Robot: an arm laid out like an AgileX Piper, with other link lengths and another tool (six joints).
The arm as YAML. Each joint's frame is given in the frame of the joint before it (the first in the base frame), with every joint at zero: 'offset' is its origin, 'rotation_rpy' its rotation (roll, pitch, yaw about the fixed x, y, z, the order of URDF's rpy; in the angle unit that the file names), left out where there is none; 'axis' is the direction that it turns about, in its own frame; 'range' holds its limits. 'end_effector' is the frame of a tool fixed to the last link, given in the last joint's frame.
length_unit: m
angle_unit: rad
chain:
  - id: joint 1
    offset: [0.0, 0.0, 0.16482]
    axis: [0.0, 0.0, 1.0]
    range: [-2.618, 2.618]
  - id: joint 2
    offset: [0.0, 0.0, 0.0]
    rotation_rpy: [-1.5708, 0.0, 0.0]
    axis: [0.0, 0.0, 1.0]
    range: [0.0, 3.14]
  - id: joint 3
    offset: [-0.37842, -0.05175, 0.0]
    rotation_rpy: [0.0, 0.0, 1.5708]
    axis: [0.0, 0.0, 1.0]
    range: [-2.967, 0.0]
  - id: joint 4
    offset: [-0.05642, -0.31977, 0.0]
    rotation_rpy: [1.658, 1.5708, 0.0]
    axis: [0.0, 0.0, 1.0]
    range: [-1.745, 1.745]
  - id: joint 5
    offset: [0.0, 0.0, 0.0]
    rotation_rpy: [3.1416, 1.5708, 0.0]
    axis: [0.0, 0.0, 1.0]
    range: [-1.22, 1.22]
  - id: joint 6
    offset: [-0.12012, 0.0, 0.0]
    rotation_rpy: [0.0, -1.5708, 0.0]
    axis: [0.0, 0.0, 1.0]
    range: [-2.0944, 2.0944]
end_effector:
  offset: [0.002, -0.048, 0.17]
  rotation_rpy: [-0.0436, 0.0, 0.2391]
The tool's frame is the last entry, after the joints.
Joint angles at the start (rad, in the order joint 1, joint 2, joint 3, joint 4, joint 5, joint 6):
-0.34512 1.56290 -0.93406 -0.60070 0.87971 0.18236
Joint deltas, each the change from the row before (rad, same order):
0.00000 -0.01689 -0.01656 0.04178 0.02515 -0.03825
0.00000 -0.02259 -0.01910 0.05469 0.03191 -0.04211
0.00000 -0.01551 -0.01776 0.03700 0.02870 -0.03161
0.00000 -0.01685 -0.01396 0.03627 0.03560 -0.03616
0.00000 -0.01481 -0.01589 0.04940 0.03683 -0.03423
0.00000 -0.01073 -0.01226 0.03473 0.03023 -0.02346
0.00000 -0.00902 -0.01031 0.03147 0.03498 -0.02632
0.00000 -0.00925 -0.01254 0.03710 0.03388 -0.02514
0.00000 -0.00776 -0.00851 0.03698 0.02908 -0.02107
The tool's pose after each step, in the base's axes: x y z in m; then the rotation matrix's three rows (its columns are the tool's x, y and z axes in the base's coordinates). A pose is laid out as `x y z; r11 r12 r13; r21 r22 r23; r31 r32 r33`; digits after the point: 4 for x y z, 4 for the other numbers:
0.2899 -0.2412 0.1479; 0.4136 0.9048 0.1011; 0.8171 -0.3199 -0.4796; -0.4016 0.2810 -0.8716
0.2887 -0.2318 0.1573; 0.4188 0.9018 0.1071; 0.8280 -0.3308 -0.4528; -0.3729 0.2783 -0.8852
0.2876 -0.2255 0.1653; 0.4197 0.9010 0.1100; 0.8358 -0.3363 -0.4341; -0.3541 0.2741 -0.8941
0.2832 -0.2182 0.1728; 0.4139 0.9042 0.1056; 0.8455 -0.3388 -0.4127; -0.3374 0.2601 -0.9047
0.2800 -0.2072 0.1790; 0.4136 0.9046 0.1032; 0.8571 -0.3486 -0.3793; -0.3071 0.2453 -0.9195
0.2770 -0.1989 0.1839; 0.4129 0.9053 0.0998; 0.8650 -0.3555 -0.3541; -0.2850 0.2326 -0.9299
0.2720 -0.1907 0.1881; 0.4062 0.9094 0.0892; 0.8741 -0.3583 -0.3279; -0.2663 0.2111 -0.9405
0.2685 -0.1809 0.1928; 0.4019 0.9118 0.0839; 0.8836 -0.3622 -0.2968; -0.2402 0.1934 -0.9513
0.2654 -0.1706 0.1958; 0.3987 0.9137 0.0793; 0.8923 -0.3665 -0.2638; -0.2120 0.1759 -0.9613

